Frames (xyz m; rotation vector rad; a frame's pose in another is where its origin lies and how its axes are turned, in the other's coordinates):
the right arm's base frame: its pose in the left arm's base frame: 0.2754 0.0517 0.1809 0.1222 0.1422 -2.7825
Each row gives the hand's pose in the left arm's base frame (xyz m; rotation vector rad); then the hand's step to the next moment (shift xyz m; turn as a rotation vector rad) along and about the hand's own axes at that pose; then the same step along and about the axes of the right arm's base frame.
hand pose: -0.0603 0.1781 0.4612 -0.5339 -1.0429 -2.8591
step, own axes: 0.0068 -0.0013 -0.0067 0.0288 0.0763 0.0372
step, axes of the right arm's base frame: 0.0093 -0.0001 -0.0024 0.0059 0.0230 0.0864
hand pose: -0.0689 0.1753 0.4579 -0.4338 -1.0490 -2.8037
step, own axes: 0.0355 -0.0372 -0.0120 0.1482 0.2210 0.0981
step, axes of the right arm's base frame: 0.0367 -0.0322 -0.0201 0.0777 0.0497 0.2682
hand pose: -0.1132 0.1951 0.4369 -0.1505 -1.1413 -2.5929
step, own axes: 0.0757 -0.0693 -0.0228 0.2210 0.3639 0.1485
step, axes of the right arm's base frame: 0.0886 -0.0377 -0.0423 0.1101 0.0947 0.4269
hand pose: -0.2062 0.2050 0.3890 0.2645 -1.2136 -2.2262
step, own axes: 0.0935 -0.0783 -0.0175 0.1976 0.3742 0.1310
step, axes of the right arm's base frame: 0.1109 0.0023 -0.0536 0.0830 0.1085 0.4214
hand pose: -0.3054 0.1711 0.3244 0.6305 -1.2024 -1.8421
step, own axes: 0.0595 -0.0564 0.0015 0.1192 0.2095 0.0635
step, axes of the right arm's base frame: 0.0680 0.0212 -0.0406 0.0482 0.0734 0.2333
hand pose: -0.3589 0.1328 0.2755 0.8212 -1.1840 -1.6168
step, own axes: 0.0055 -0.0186 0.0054 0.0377 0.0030 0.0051
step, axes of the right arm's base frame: 0.0136 -0.0013 -0.0148 0.0264 0.0258 0.0098
